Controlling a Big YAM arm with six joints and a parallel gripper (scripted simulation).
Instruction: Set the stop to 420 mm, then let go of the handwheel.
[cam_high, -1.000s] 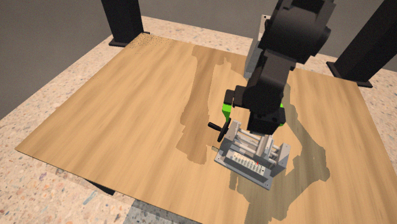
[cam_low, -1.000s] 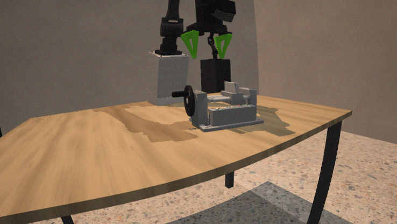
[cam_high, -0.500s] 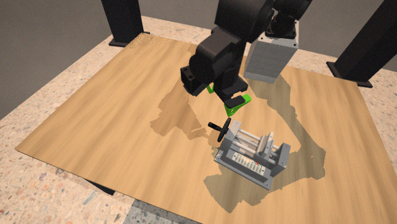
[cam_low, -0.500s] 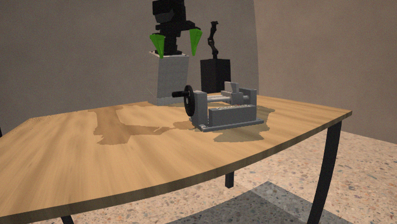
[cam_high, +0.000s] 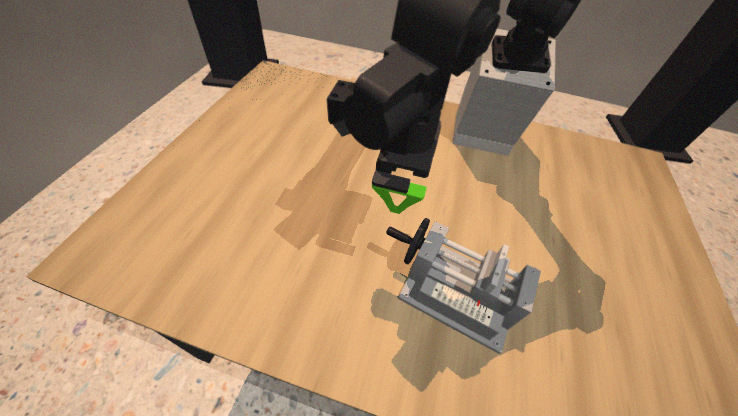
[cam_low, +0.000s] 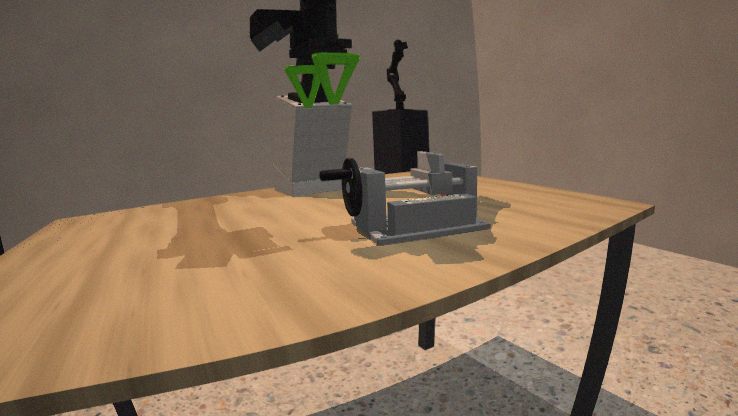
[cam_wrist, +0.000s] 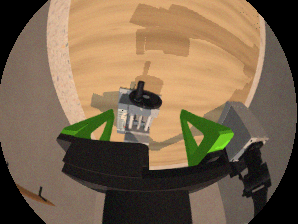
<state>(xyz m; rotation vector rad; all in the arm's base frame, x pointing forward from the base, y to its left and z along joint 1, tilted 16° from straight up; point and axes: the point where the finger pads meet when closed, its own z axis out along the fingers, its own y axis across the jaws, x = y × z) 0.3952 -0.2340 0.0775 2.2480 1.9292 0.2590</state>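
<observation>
Right now the black handwheel is 120 mm below my hand, 30 mm to the left of it and 20 mm ahead of it. Round my hand: sliding stop block: 170 mm to the left, 130 mm below, 70 mm ahead.
</observation>
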